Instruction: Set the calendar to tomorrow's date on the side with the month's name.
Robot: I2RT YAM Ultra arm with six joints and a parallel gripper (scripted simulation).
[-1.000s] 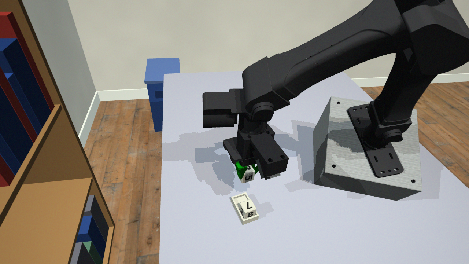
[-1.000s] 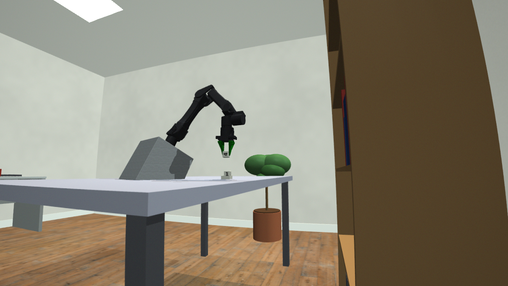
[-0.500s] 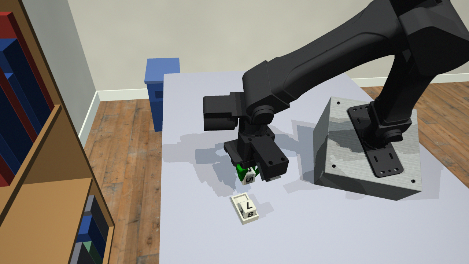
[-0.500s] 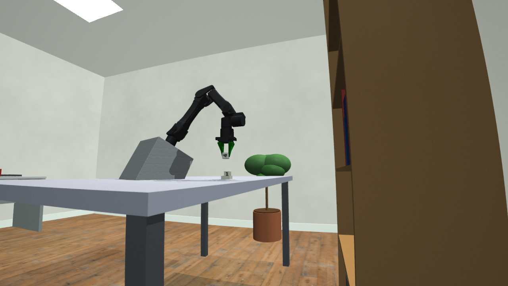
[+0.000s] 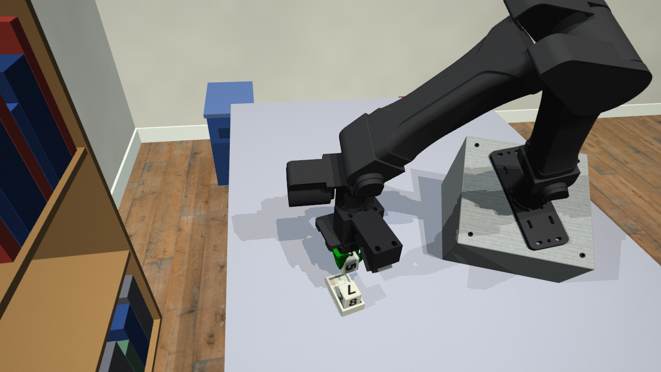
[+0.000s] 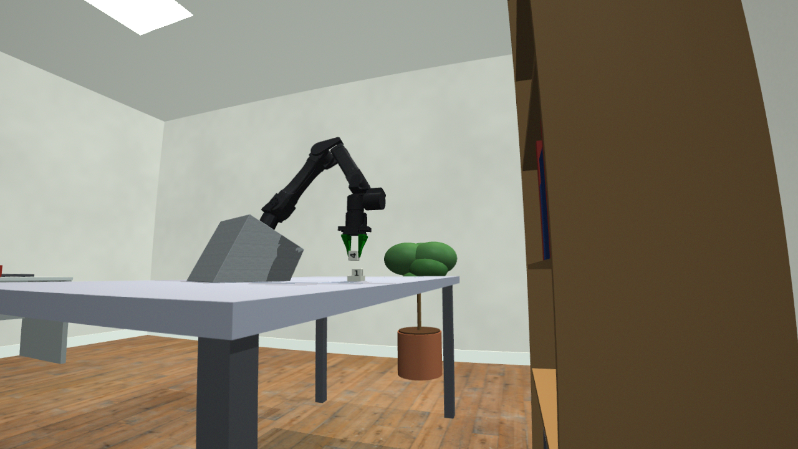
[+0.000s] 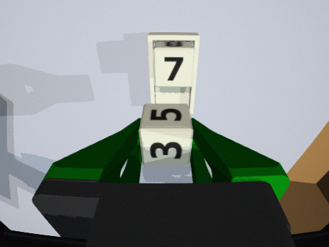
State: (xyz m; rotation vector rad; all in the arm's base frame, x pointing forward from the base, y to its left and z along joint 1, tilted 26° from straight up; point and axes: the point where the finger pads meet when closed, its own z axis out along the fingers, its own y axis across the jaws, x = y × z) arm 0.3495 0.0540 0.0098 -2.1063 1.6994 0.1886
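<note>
My hand is 1 cm to the right of the tray and 8 cm above it.
</note>
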